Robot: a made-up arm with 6 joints. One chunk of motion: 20 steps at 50 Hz.
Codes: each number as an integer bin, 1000 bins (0 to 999) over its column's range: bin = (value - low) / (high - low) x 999, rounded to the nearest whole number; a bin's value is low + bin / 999 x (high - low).
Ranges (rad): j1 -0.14..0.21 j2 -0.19..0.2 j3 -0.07..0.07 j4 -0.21..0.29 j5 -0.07..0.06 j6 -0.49..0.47
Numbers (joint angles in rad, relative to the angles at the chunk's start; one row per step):
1: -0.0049 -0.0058 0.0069 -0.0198 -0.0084 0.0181
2: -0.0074 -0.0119 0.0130 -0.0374 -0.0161 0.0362
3: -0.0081 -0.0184 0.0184 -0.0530 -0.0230 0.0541
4: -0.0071 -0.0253 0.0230 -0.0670 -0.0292 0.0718
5: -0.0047 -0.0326 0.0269 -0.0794 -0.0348 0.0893
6: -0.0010 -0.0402 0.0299 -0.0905 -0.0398 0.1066
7: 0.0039 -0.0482 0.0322 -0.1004 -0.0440 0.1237
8: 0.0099 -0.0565 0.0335 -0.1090 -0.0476 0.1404
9: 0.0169 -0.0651 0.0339 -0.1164 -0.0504 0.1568
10: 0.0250 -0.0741 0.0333 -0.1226 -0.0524 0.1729
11: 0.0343 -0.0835 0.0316 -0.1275 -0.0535 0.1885
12: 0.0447 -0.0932 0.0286 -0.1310 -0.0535 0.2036
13: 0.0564 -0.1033 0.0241 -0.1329 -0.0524 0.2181
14: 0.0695 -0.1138 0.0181 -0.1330 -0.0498 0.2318
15: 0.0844 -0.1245 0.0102 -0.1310 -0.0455 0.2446
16: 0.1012 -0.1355 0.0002 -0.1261 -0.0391 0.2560
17: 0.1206 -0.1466 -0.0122 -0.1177 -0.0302 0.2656
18: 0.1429 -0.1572 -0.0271 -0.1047 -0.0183 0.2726
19: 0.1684 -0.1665 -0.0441 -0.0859 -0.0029 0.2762
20: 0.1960 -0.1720 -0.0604 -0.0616 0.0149 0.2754
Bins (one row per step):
1: 386 472 549 380 473 529
2: 378 456 592 345 414 548
3: 376 440 631 314 361 566
4: 379 422 664 286 314 585
5: 386 403 691 261 270 603
6: 397 384 713 239 232 621
7: 411 363 729 219 200 639
8: 428 342 739 202 172 656
9: 448 320 741 187 151 673
10: 471 297 737 175 135 690
11: 498 273 725 165 127 706
12: 527 248 704 158 127 722
13: 561 222 671 154 135 737
14: 598 195 629 154 155 751
15: 641 168 572 158 188 764
16: 688 140 501 168 237 776
17: 744 111 412 184 306 786
18: 807 84 306 210 397 794
19: 880 60 185 248 516 797
20: 959 46 69 297 652 796

